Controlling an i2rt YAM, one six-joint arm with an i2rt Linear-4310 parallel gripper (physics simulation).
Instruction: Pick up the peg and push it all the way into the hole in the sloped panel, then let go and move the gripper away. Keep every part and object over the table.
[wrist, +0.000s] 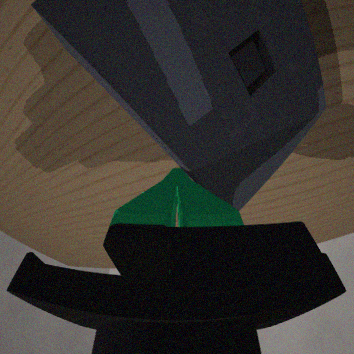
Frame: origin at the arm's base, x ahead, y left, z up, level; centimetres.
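Seen in the pictures: gripper, fingertip midpoint: (176, 174).
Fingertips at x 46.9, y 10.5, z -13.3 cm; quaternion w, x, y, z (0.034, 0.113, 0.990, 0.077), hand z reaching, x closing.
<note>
A point is followed by its place in that frame.
The dark grey sloped panel (150, 85) @[z -9.9, x 45.9, y 2.9 cm] fills much of the upper part of the wrist view, with a lighter grey strip on its face. The square hole (252, 63) @[z -13.5, x 41.2, y 3.5 cm] is a dark opening right of that strip. My gripper (176, 174) @[z -13.3, x 46.9, y 10.5 cm] has green fingers pressed together, with nothing between them. Its fingertips are at the lower edge of the panel in the view; I cannot tell whether they touch it. The peg does not show in the view.
The wooden table (90, 220) @[z -18.4, x 68.4, y 25.3 cm] lies under the panel, with dark shadows on it left and right of the panel. The table's rounded edge curves across the lower part of the view, with pale grey floor beyond it.
</note>
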